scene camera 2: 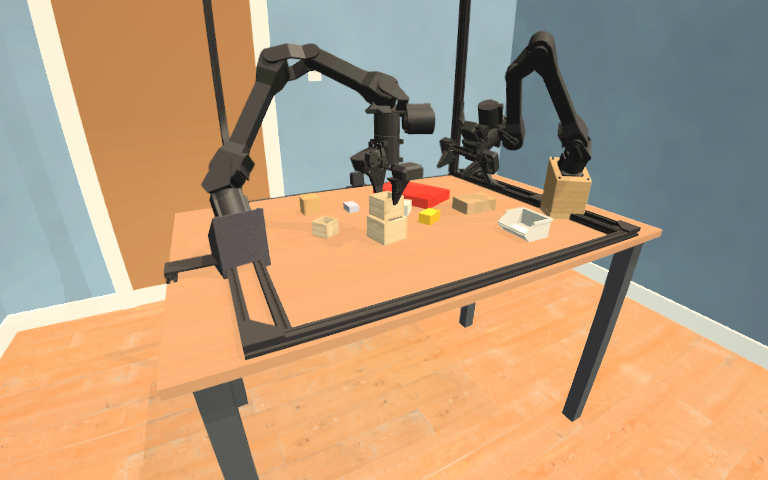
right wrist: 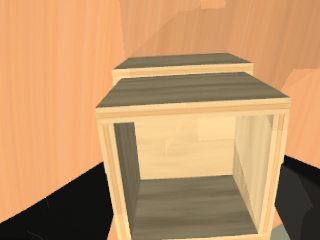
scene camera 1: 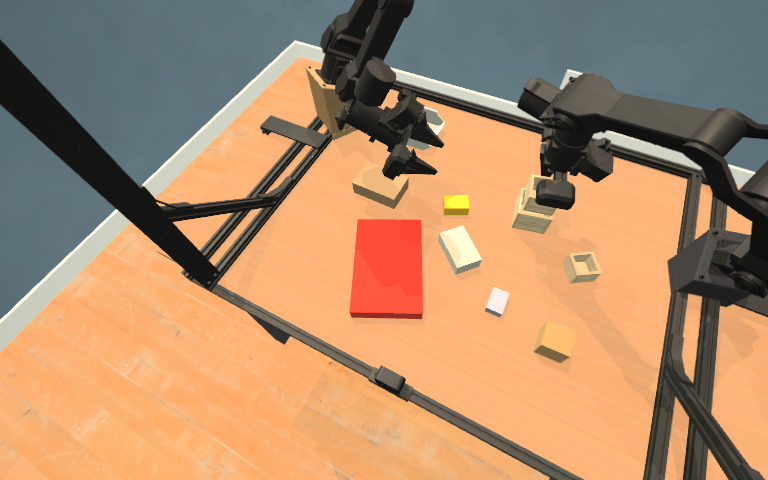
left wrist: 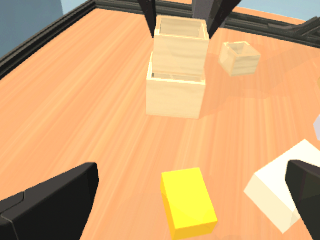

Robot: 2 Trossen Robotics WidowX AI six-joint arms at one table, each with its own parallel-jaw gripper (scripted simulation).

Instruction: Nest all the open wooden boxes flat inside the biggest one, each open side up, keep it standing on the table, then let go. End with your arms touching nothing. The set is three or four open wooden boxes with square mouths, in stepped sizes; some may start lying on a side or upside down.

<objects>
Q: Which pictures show the biggest wooden box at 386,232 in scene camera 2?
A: Scene camera 2, the right wrist view, scene camera 1 and the left wrist view: all of them.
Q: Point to a biggest wooden box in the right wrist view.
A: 144,66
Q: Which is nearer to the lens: the biggest wooden box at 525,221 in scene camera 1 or the orange-tan block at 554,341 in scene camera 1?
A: The orange-tan block.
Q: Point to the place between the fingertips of my left gripper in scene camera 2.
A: At 448,171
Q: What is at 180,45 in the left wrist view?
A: A middle-sized wooden box.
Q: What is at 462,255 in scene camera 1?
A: A cream block.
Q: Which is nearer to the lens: the smallest wooden box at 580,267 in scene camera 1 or the red slab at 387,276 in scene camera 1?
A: The red slab.
</objects>
